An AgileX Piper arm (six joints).
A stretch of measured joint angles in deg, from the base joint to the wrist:
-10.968 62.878 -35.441 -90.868 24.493 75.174
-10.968 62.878 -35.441 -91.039 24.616 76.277
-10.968 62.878 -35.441 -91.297 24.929 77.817
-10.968 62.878 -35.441 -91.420 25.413 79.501
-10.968 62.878 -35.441 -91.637 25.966 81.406
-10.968 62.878 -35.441 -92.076 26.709 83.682
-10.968 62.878 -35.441 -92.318 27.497 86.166
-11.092 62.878 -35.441 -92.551 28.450 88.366
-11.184 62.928 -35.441 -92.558 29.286 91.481
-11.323 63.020 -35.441 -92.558 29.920 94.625
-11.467 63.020 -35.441 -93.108 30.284 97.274
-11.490 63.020 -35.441 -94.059 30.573 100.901
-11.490 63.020 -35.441 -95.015 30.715 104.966
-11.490 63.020 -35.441 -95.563 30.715 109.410
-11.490 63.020 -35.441 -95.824 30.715 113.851
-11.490 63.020 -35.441 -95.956 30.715 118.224
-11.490 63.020 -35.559 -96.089 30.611 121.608
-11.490 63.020 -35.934 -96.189 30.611 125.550
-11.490 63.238 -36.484 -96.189 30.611 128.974
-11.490 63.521 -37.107 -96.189 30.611 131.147
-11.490 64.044 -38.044 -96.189 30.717 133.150
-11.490 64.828 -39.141 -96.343 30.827 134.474
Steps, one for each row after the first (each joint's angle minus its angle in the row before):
0.000 0.000 0.000 -0.171 0.123 1.103
0.000 0.000 0.000 -0.258 0.313 1.540
0.000 0.000 0.000 -0.123 0.484 1.684
0.000 0.000 0.000 -0.217 0.553 1.905
0.000 0.000 0.000 -0.439 0.743 2.276
0.000 0.000 0.000 -0.242 0.788 2.484
-0.124 0.000 0.000 -0.233 0.953 2.200
-0.092 0.050 0.000 -0.007 0.836 3.115
-0.139 0.092 0.000 0.000 0.634 3.144
-0.144 0.000 0.000 -0.550 0.364 2.649
-0.023 0.000 0.000 -0.951 0.289 3.627
0.000 0.000 0.000 -0.956 0.142 4.065
0.000 0.000 0.000 -0.548 0.000 4.444
0.000 0.000 0.000 -0.261 0.000 4.441
0.000 0.000 0.000 -0.132 0.000 4.373
0.000 0.000 -0.118 -0.133 -0.104 3.384
0.000 0.000 -0.375 -0.100 0.000 3.942
0.000 0.218 -0.550 0.000 0.000 3.424
0.000 0.283 -0.623 0.000 0.000 2.173
0.000 0.523 -0.937 0.000 0.106 2.003
0.000 0.784 -1.097 -0.154 0.110 1.324

